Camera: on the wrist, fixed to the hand. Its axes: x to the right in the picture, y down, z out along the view.
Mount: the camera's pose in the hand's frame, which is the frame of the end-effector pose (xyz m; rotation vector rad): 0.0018 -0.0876 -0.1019 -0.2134 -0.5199 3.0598
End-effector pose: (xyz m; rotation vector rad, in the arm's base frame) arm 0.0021 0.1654 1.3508 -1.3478 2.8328 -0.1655
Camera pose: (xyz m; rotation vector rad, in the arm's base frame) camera 0.0641 0.1188 1.4605 2.4718 1.2462 0.3767
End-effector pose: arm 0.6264 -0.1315 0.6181 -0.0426 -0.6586 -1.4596
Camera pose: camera 0.5849 -0.1877 0.5033 -1.0363 -0.1324 1.5220
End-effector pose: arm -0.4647 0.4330 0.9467 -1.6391 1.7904 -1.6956
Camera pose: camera -0.4914 0.5141 1.0505 1.1067 1.3205 0.4897
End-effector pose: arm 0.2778 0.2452 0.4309 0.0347 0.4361 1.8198
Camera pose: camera 0.3331 0.2386 0.3086 -0.6055 0.3627 -1.3345
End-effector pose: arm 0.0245 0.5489 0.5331 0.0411 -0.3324 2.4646
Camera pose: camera 0.0815 0.6419 0.4546 -0.0215 0.2765 -0.6518
